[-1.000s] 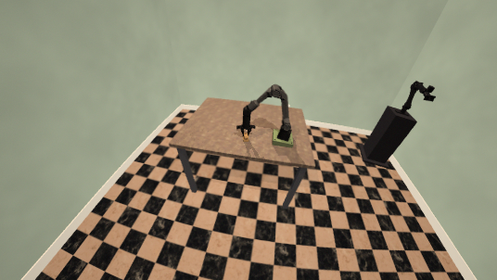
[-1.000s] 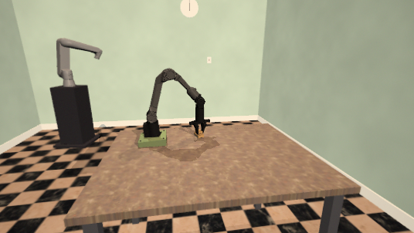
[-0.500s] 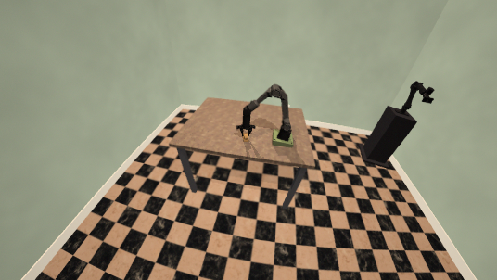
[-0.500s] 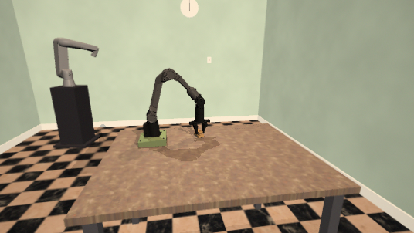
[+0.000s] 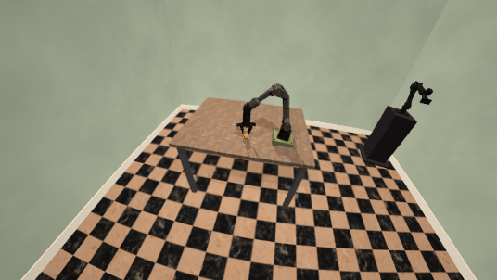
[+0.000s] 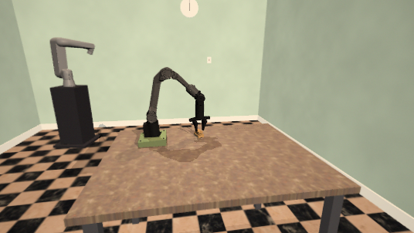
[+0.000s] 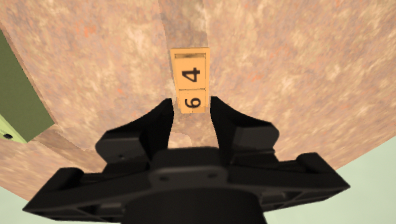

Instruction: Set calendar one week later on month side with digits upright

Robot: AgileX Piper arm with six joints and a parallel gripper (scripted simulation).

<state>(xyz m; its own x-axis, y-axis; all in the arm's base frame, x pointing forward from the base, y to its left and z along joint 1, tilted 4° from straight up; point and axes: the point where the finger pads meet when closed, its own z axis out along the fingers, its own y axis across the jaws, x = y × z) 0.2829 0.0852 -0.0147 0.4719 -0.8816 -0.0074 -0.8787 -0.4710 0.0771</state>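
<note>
My hand is 40 mm above the orange tray, 10 mm to the right of it and 10 mm past it.
</note>
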